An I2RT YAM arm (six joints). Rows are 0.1 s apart.
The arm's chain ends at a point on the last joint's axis. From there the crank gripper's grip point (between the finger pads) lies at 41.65 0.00 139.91 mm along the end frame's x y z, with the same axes.
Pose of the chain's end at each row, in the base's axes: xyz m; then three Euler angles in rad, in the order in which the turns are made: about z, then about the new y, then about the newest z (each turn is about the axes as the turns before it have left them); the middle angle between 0 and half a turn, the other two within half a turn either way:
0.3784 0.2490 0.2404 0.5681 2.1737 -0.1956
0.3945 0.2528 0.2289 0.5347 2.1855 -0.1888
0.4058 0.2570 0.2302 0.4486 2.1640 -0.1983
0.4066 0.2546 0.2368 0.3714 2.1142 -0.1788
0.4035 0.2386 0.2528 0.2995 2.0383 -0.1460
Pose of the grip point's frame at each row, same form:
0.4604 0.2917 0.1274 0.5681 2.1737 -0.1956
0.4765 0.2923 0.1148 0.5347 2.1855 -0.1888
0.4933 0.2900 0.1181 0.4486 2.1640 -0.1983
0.5011 0.2835 0.1294 0.3714 2.1142 -0.1788
0.5069 0.2642 0.1530 0.2995 2.0383 -0.1460

